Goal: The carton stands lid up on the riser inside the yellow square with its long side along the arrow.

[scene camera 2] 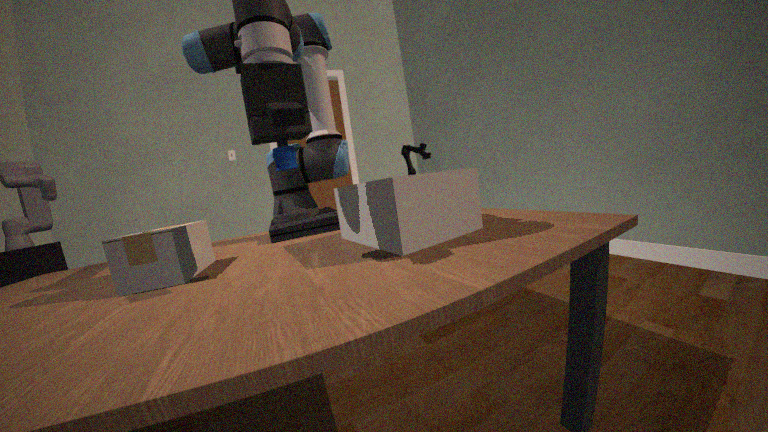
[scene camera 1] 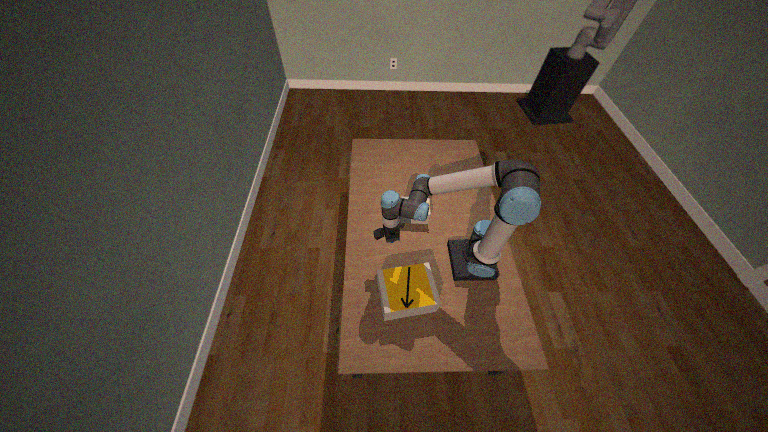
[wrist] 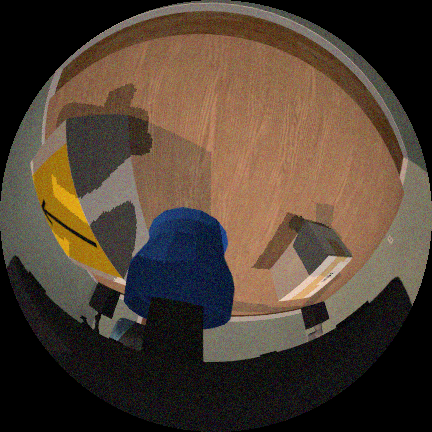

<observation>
My suction cup (wrist: pixel 183 259) holds nothing. The cup is 25 cm from the middle of a grey riser (scene camera 2: pixel 404 214). A carton (scene camera 2: pixel 164 257) rests on the table.
The carton is seen too in the wrist view (wrist: pixel 316 254). The grey riser is seen too in scene camera 1 (scene camera 1: pixel 406 291).
</observation>
